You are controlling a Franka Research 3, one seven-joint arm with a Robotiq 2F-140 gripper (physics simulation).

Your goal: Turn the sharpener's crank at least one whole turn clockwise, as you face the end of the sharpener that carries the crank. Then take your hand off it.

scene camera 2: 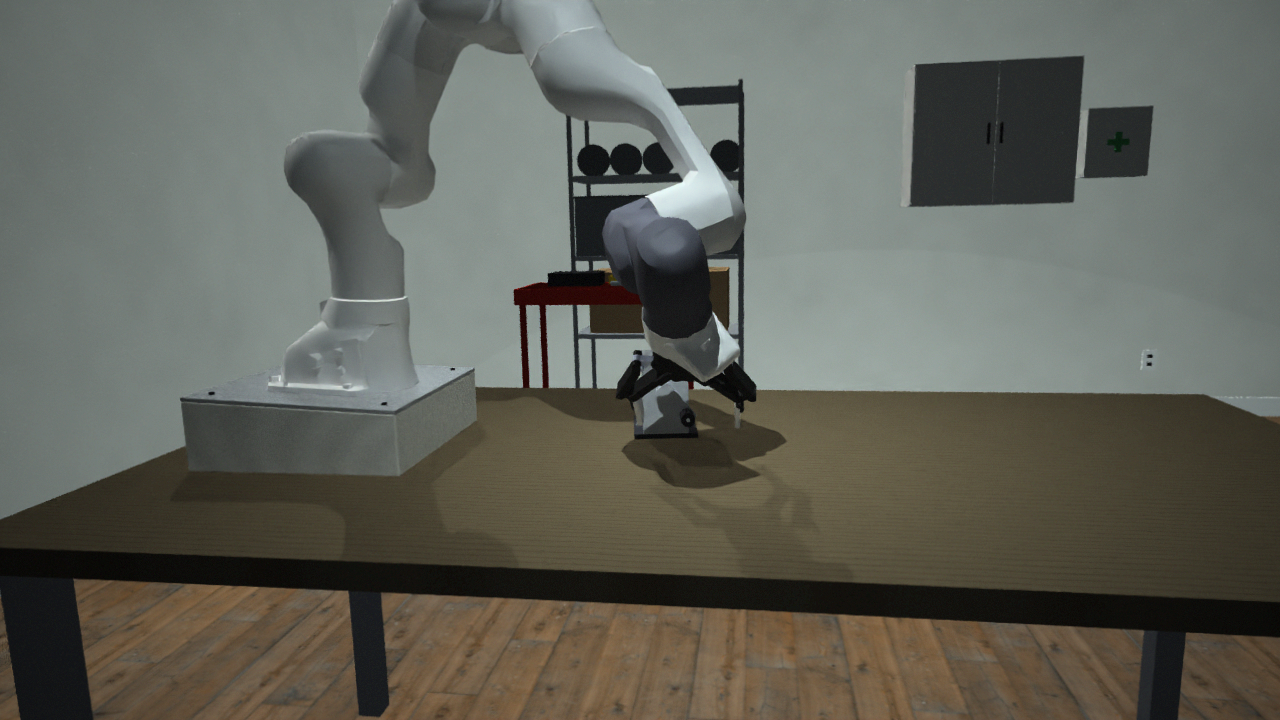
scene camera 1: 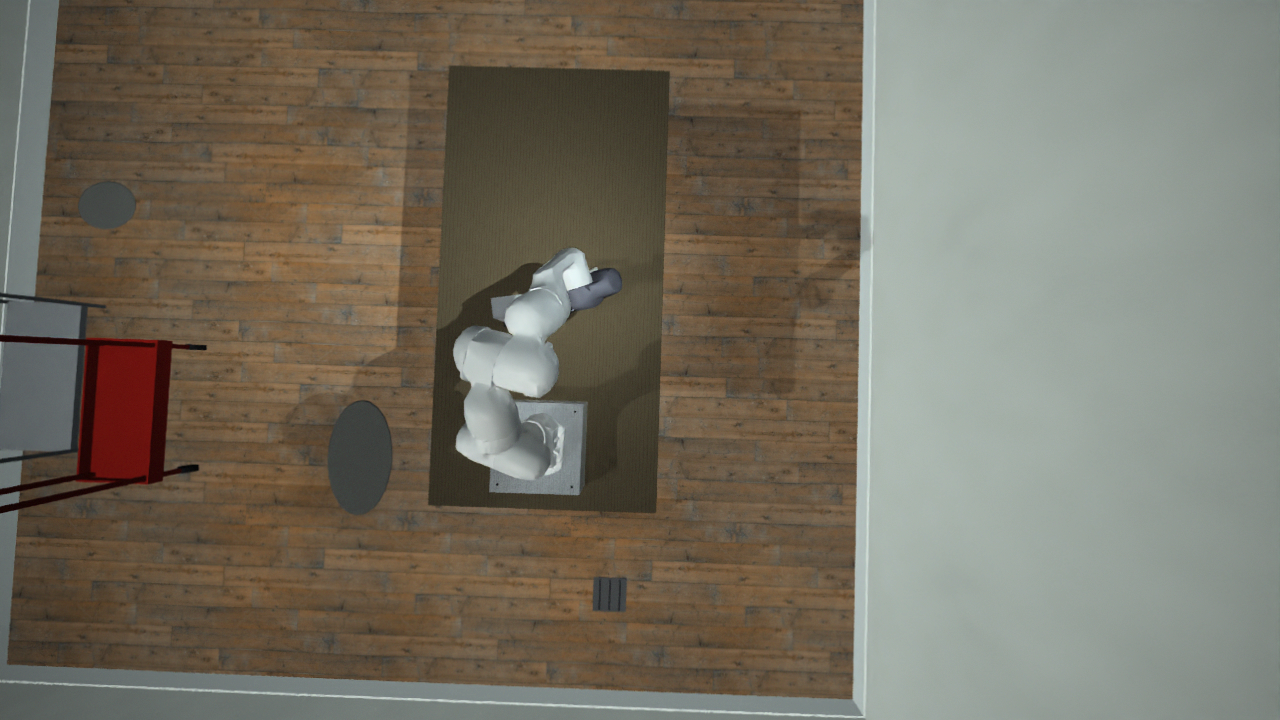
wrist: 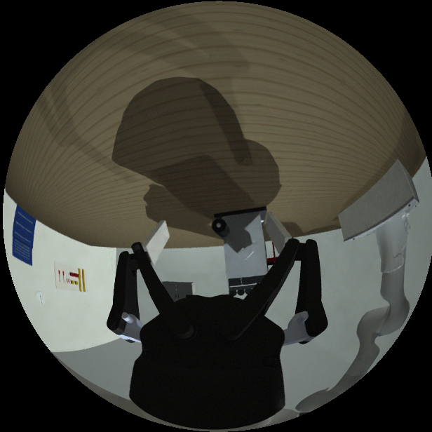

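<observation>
The pencil sharpener [scene camera 1: 503, 307] [scene camera 2: 664, 413] [wrist: 243, 257] is a grey box on a dark base and stands upright on the table [scene camera 1: 554, 134] [scene camera 2: 984, 501]. The black crank knob [scene camera 2: 687, 417] [wrist: 219, 226] shows low on the sharpener's near face, at its right edge in scene camera 2 and its left edge in the wrist view. My gripper [scene camera 2: 687, 405] [wrist: 215, 225] is wide open with nothing held. In the wrist view its pale pads lie either side of the sharpener and knob, the right pad close to the body. Whether that pad touches is unclear. The arm hides the gripper in scene camera 1.
The robot's base block [scene camera 1: 572, 483] [scene camera 2: 290, 443] [wrist: 372, 210] stands on the same table, to the left in scene camera 2. A red cart [scene camera 1: 125, 411] [scene camera 2: 532, 294] and a shelf rack [scene camera 2: 742, 308] stand beyond the table. The white arm hangs over the sharpener.
</observation>
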